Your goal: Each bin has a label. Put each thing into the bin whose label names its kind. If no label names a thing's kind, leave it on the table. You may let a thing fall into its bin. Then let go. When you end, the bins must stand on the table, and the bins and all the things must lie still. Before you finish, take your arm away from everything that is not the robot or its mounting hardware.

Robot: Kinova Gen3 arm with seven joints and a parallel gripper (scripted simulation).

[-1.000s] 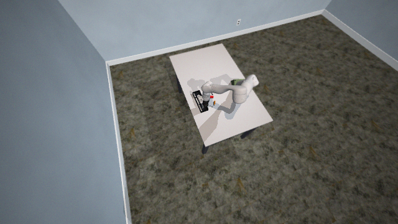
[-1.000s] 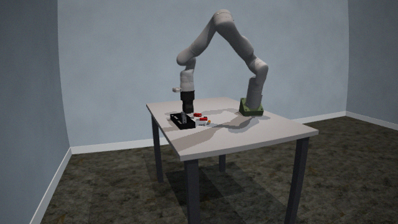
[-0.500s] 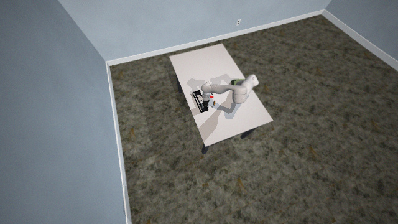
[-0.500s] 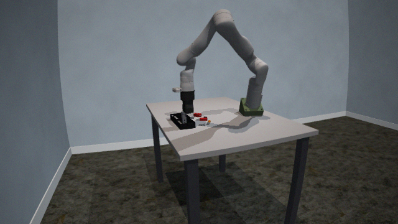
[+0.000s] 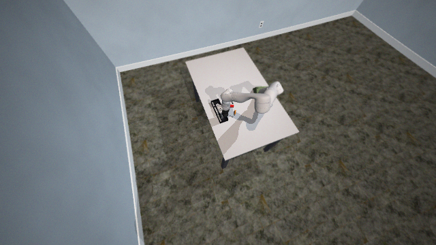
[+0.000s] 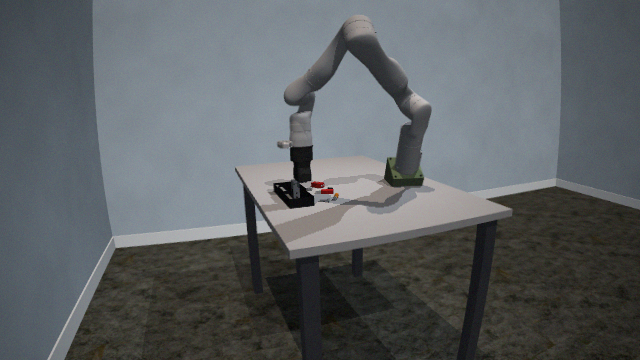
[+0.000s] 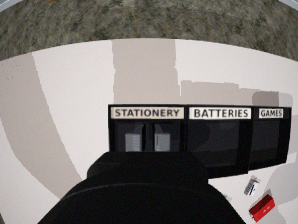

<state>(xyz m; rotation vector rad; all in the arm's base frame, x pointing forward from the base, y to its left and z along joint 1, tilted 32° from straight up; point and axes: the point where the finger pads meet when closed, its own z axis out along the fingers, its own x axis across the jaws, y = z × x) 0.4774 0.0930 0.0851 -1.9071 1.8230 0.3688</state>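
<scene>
My hand is 15 cm past the orange battery, 2 cm to the left of it and 3 cm above it. From my hand the other things lie so: grey screw 10 cm behind, 1 cm to the left, 3 cm below; grey-white piece 9 cm behind, 17 cm to the right, 3 cm below; black screw 16 cm behind, 14 cm to the right, 3 cm below.
</scene>
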